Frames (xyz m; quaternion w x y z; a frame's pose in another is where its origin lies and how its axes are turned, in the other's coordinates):
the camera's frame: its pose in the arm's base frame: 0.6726 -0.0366 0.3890 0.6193 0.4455 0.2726 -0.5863
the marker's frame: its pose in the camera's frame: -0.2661 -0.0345 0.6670 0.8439 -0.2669 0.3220 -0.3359
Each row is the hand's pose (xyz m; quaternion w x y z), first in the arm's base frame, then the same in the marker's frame.
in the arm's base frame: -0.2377 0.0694 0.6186 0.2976 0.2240 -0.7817 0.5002
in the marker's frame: 0.6961 -0.2349 -0.5999 0.6433 -0.0007 0.2348 -0.7287
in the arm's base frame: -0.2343 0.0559 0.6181 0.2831 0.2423 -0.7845 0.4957
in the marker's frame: 0.6932 -0.2365 -0.5864 0.6427 -0.0164 0.2176 -0.7344
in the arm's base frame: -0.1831 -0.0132 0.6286 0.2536 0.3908 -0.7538 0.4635
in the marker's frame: 0.6488 -0.2240 -0.5130 0.5692 -0.0872 0.1226 -0.8083
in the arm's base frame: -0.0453 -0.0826 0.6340 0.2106 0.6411 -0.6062 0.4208
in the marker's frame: 0.5604 -0.1398 -0.4185 0.3782 -0.1494 -0.0703 -0.9109
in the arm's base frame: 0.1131 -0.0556 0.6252 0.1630 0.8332 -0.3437 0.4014
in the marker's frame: 0.4825 0.0004 -0.4057 0.1334 -0.1191 -0.2865 -0.9412
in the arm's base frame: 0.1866 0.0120 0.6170 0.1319 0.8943 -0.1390 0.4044
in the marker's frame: 0.4555 0.0861 -0.4502 0.0234 0.0487 0.4130 0.9091
